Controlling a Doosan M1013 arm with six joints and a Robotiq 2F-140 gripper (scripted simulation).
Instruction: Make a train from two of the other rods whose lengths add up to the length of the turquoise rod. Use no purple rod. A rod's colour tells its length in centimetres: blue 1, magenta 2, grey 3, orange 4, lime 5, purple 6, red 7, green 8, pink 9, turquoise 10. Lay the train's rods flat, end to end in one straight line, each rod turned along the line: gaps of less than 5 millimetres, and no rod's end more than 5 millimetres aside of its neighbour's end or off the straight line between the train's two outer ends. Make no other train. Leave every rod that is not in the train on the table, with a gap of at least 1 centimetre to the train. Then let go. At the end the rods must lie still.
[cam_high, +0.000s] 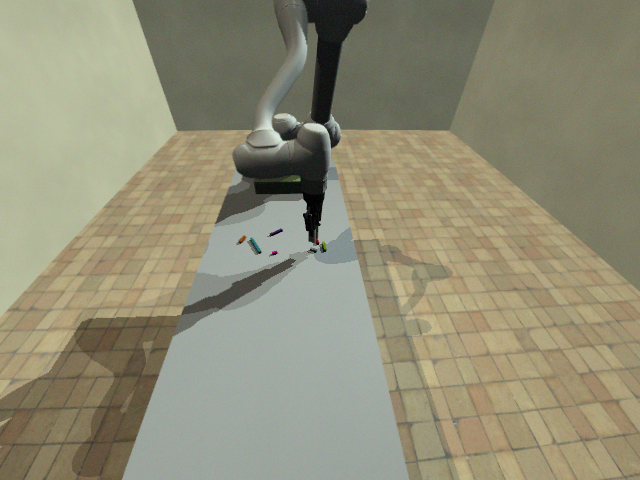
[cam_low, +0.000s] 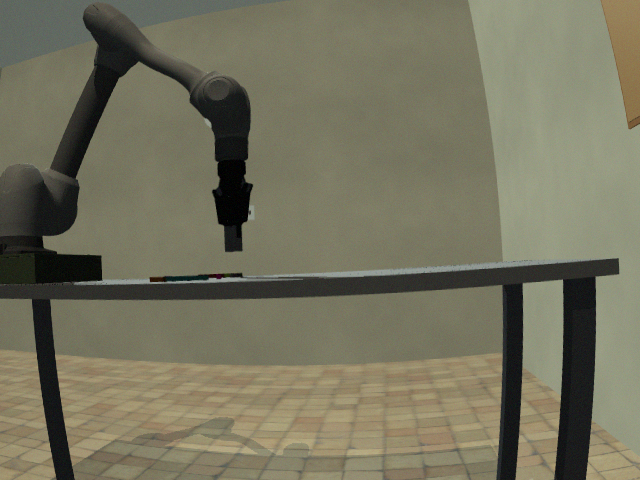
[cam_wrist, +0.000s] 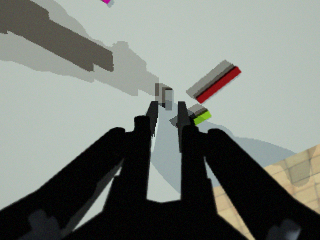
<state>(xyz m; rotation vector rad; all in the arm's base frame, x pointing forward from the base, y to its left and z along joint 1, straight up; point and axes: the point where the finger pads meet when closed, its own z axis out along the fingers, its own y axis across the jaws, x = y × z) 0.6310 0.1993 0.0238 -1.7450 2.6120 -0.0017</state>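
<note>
The grey rod lies 90 mm below my hand. Round my hand: magenta rod 30 mm ahead, 160 mm to the right, 90 mm below; then red rod 70 mm behind, 10 mm to the left, 90 mm below; then lime rod 20 mm behind, 50 mm to the left, 90 mm below.
</note>
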